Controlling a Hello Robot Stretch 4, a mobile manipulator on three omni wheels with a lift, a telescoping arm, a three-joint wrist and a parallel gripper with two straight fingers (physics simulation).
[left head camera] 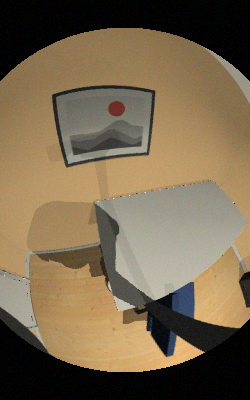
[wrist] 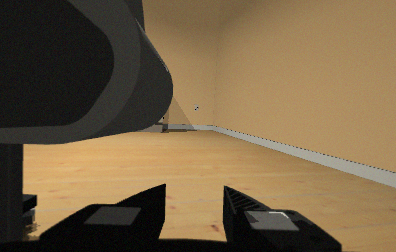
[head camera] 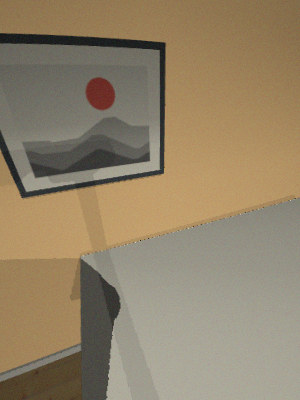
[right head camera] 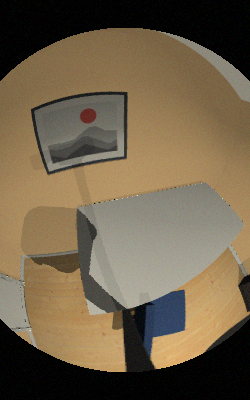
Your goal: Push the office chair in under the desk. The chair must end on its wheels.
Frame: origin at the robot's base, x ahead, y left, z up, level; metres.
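Seen in the pictures: gripper, fingertip midpoint: (wrist: 194, 202).
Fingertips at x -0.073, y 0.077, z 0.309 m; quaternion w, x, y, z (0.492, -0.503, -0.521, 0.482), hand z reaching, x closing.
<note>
A point is followed by its place in that frame.
The desk (head camera: 200, 300) @(x 0.342, y -0.227, z 0.918 m) (left head camera: 175, 235) @(x 0.283, y -0.315, z 0.918 m) (right head camera: 160, 240) @(x 0.290, y -0.348, z 0.918 m) has a pale grey top that fills the lower right of the head camera view, very near the camera. The blue office chair (left head camera: 186, 296) @(x -0.238, y -0.593, z 0.438 m) (right head camera: 170, 315) @(x -0.339, y -0.528, z 0.438 m) shows in part below the desk top's near edge in both side head views. The desk top and the dark mast cover some of it, and its wheels are hidden. My gripper (wrist: 194, 202) @(x -0.073, y 0.077, z 0.309 m) is open and empty, low over the wooden floor in the wrist view. The chair does not show in the wrist view.
A framed picture (head camera: 85, 115) @(x 0.634, y 0.127, z 1.497 m) (left head camera: 105, 125) @(x 0.634, y 0.129, z 1.457 m) (right head camera: 81, 132) @(x 0.638, y 0.114, z 1.459 m) hangs on the tan wall behind the desk. A dark cabinet (left head camera: 246, 290) (right head camera: 246, 292) stands at the right edge of the side head views. A wall with a white baseboard (wrist: 300, 152) @(x -2.104, y 0.992, z 0.018 m) runs along the right in the wrist view.
</note>
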